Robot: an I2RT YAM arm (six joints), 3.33 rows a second.
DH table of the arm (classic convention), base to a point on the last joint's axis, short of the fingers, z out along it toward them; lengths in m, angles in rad. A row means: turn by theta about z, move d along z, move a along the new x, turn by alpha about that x. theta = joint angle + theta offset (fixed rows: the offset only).
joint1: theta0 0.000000, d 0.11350, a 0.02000, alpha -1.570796
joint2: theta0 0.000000, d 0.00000, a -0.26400, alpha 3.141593
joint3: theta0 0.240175, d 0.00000, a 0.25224, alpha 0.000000
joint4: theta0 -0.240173, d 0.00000, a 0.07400, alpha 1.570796
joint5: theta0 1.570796, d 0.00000, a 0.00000, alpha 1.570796
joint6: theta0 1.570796, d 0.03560, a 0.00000, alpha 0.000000
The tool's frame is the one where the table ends.
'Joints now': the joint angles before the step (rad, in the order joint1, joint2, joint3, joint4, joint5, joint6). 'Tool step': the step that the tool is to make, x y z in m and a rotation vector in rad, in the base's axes. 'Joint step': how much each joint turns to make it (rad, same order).
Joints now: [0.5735 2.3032 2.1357 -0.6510 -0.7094 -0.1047]
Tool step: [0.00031 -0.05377 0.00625 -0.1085 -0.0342 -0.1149]
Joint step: [-0.0869 -0.1244 -0.1564 -0.0336 0.1019 -0.0656]
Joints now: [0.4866 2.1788 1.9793 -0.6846 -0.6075 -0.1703]
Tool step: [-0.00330 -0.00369 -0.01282 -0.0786 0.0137 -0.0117]
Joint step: [0.0000 0.0004 -0.0298 -0.0377 0.0572 -0.0347]
